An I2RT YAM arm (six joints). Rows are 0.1 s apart.
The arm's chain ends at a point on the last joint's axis. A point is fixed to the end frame.
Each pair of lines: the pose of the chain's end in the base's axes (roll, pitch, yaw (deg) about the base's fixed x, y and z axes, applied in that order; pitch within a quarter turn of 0, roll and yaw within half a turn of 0; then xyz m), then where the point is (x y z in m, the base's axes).
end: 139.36, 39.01, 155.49, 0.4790, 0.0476, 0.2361
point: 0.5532 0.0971 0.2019
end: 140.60, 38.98, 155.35, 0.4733, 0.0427, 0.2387
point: 0.5480 0.0905 0.2032
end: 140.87, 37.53, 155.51, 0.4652, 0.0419, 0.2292
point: 0.5391 0.0900 0.1923
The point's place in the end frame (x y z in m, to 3 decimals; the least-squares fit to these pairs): -0.015 0.021 0.092
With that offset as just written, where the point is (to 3 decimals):
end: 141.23, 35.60, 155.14, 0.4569, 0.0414, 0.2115
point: 0.530 0.089 0.173
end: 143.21, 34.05, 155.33, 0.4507, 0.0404, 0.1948
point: 0.523 0.086 0.153
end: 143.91, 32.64, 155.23, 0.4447, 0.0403, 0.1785
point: 0.516 0.086 0.134
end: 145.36, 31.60, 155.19, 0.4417, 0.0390, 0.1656
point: 0.513 0.083 0.119
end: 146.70, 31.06, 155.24, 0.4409, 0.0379, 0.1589
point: 0.512 0.080 0.111
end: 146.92, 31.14, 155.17, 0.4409, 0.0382, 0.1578
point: 0.512 0.080 0.109
